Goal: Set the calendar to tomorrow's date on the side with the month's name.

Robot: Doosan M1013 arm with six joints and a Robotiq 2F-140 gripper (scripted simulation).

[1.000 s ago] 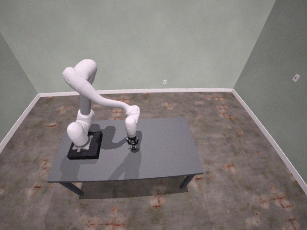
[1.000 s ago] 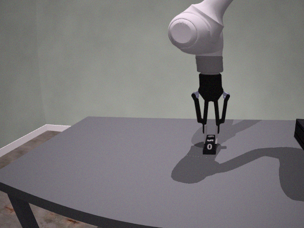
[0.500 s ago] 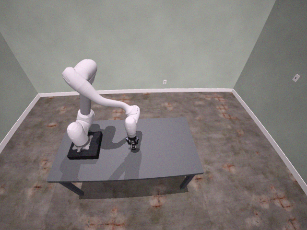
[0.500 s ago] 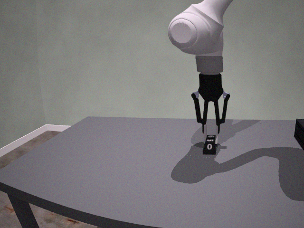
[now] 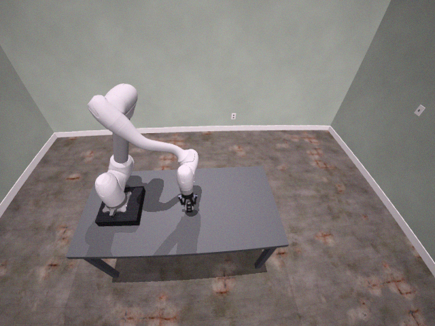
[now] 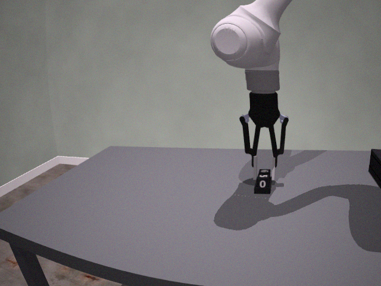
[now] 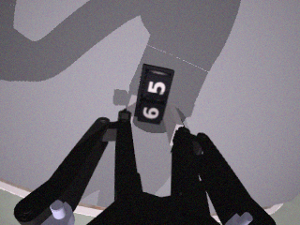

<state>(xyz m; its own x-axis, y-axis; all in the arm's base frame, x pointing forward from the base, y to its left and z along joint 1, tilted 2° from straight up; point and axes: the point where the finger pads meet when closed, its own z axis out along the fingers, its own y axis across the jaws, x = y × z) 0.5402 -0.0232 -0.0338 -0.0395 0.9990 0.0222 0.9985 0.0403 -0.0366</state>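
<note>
Now: the black number cube 3 cm below my hand. From my hand the other things lie so: tray: 4 cm below, 2 cm to the left.
</note>
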